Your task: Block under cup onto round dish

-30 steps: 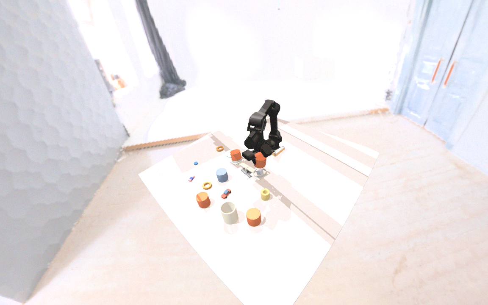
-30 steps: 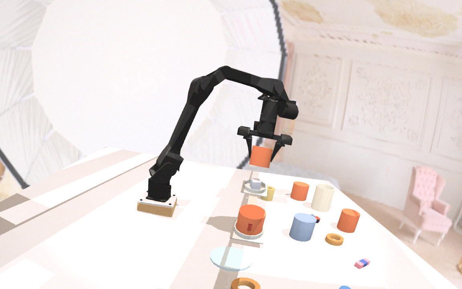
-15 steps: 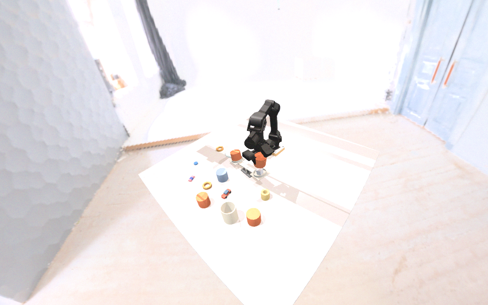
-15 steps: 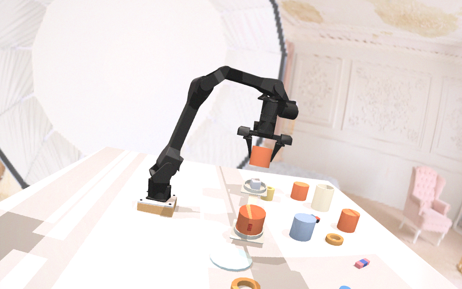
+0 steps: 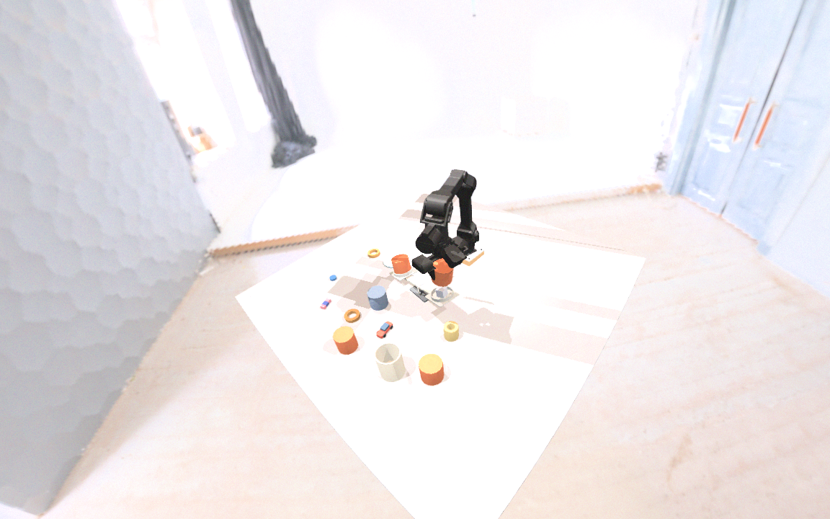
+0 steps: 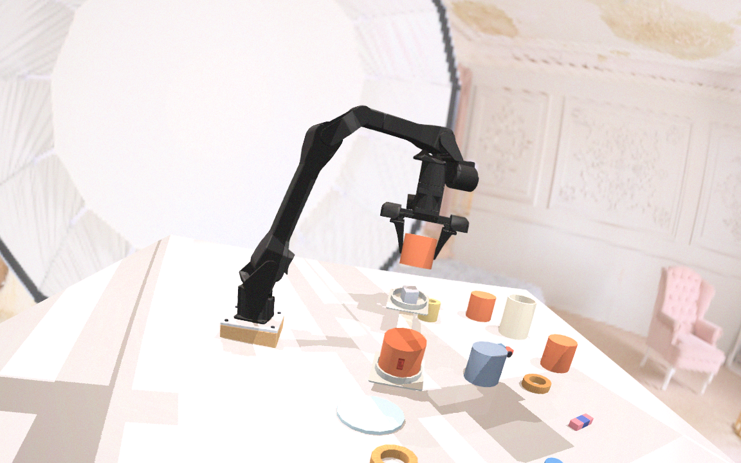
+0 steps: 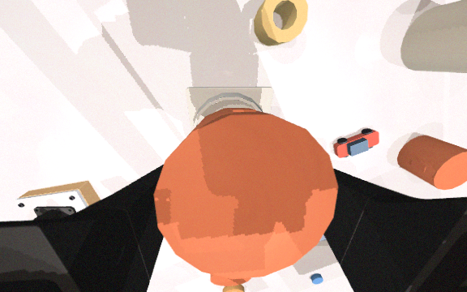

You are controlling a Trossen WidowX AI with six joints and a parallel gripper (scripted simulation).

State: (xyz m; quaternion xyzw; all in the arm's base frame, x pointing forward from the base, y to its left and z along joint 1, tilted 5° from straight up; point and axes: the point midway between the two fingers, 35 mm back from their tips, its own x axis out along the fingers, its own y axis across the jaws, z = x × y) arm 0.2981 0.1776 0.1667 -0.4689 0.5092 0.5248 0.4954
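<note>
Right now my gripper tip is 10 mm to the left of the grey block and 80 mm above it. Round my gripper tip: blue cylinder: 180 mm ahead, 190 mm to the right, 130 mm below; cream cylinder: 290 mm ahead, 90 mm to the left, 130 mm below; balance: 140 mm to the right, 130 mm below.
</note>
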